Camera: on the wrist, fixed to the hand. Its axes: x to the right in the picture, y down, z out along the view.
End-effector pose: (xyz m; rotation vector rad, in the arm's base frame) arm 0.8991 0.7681 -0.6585 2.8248 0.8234 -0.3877
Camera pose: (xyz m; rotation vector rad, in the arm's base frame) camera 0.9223 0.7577 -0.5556 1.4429 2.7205 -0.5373
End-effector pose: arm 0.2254 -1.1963 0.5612 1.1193 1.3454 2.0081
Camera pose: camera 0.1533 -1.2739 0.5648 -0.1086 1.3362 0.7738
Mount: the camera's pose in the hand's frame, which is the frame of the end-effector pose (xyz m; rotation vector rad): -0.0167 0.0309 -0.1000 -0.0737 -0.0658 -1.5842
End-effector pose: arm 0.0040 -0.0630 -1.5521 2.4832 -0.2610 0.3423
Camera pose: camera -0.0382 -0.0258 -1.4623 1.8835 1.5268 -0.4119
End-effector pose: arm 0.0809 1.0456 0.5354 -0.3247 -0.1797 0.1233
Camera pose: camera 0.0813 1.0416 0.4295 -0.1772 -0.4601 -1.4419
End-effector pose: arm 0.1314 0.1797 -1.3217 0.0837 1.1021 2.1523
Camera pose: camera 0.0911 0.0888 -1.3584 -0.5630 0.5972 0.7266
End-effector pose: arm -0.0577 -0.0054 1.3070 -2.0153 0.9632 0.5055
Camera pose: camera -0.0917 -0.0908 1.3598 -2.1137 -0.8043 -0.2924
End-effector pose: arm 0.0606 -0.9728 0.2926 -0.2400 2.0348 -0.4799
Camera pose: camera -0.0175 -0.9154 0.3355 -1.8981 1.4054 -1.2691
